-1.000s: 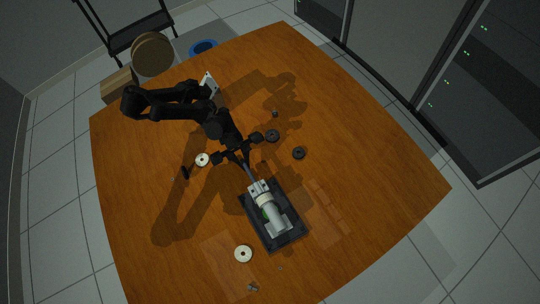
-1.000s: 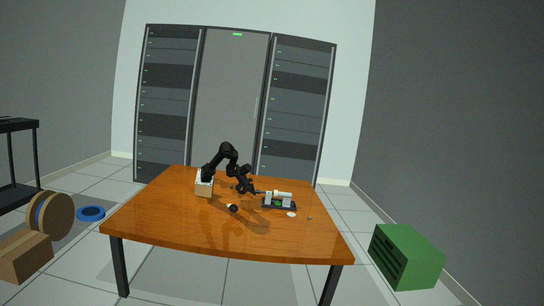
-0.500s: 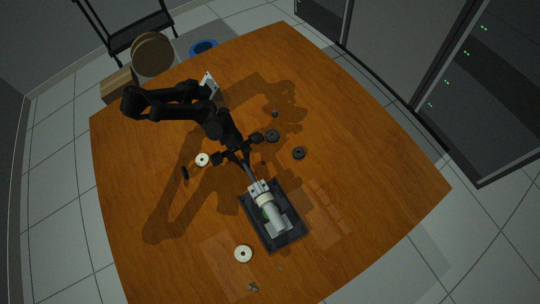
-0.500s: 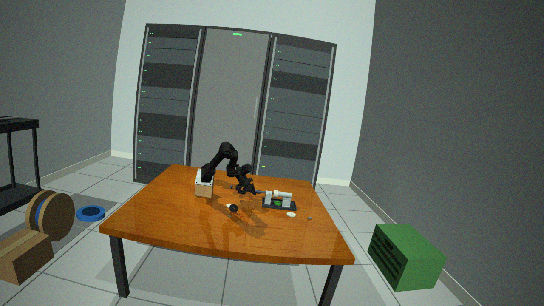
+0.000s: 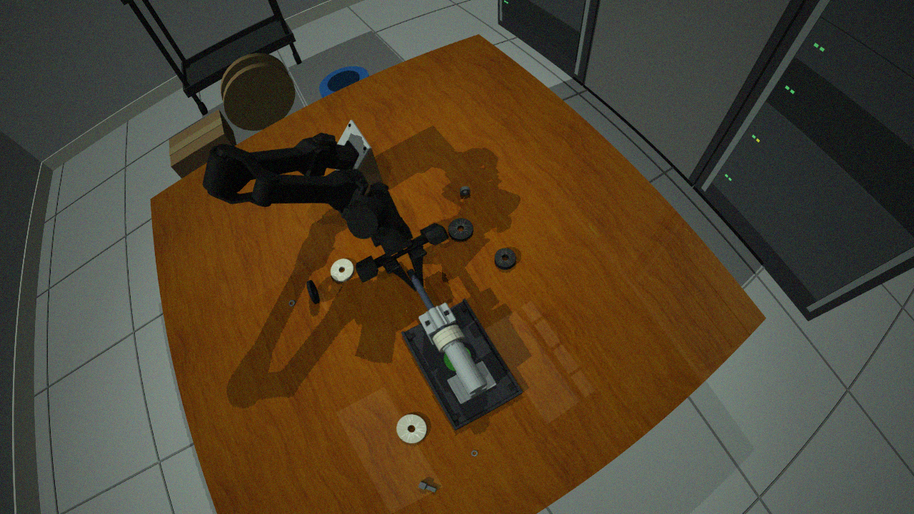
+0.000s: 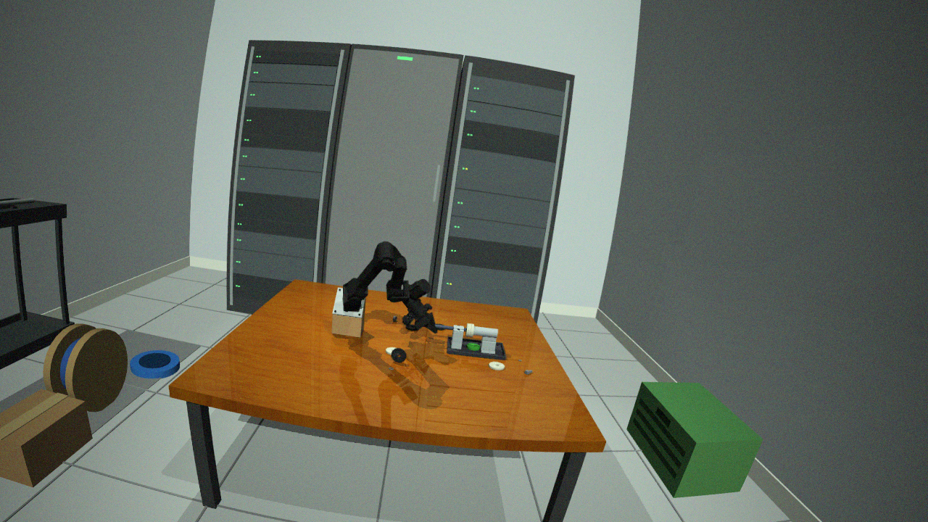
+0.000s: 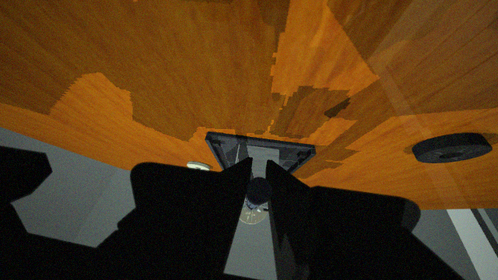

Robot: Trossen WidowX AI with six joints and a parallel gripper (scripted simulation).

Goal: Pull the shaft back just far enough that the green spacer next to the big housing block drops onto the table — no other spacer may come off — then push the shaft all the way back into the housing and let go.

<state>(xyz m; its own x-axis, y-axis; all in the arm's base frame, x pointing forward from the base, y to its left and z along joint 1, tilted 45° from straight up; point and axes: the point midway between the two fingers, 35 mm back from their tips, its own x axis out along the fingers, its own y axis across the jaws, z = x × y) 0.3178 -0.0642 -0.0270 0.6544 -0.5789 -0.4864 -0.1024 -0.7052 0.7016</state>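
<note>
Now: gripper tip 6 cm short of the dark shaft, 3 cm below it and 1 cm to the left of it. Also, from my gripper tip: green spacer 15 cm ahead, 4 cm below, 2 cm to the right; then cream spacer 13 cm ahead, 3 cm above, 1 cm to the right; then nut 23 cm to the left, 17 cm behind, 4 cm below.
</note>
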